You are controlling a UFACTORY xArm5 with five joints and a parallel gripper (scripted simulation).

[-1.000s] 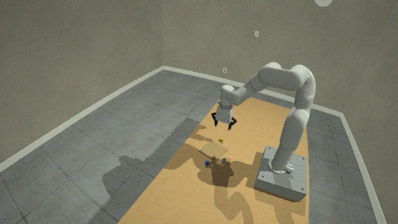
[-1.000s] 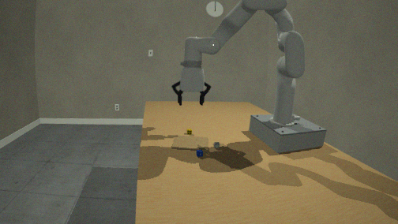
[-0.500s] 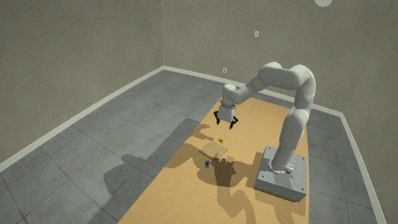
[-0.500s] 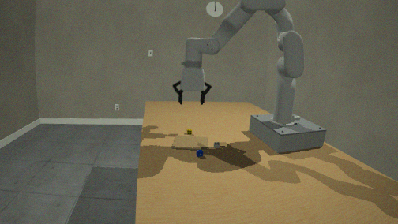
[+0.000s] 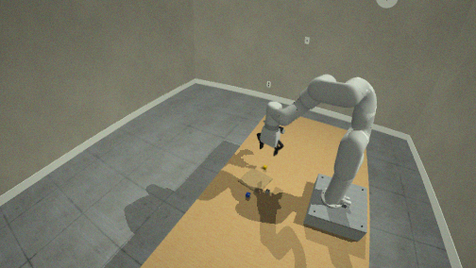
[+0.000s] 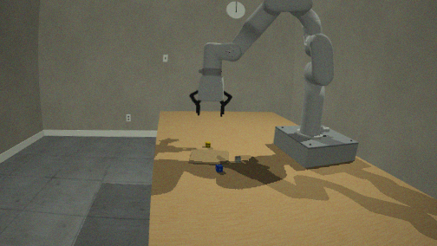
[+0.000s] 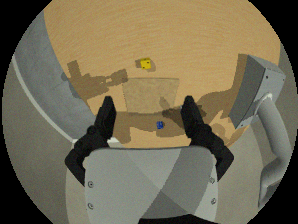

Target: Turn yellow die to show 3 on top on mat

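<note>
Right now the yellow die is 130 mm below my hand. The rest, counted from my hand: blue die: 20 mm behind, 230 mm to the left, 130 mm below; grey die: 100 mm behind, 160 mm to the left, 130 mm below; tan mat: 110 mm to the left, 140 mm below.
</note>
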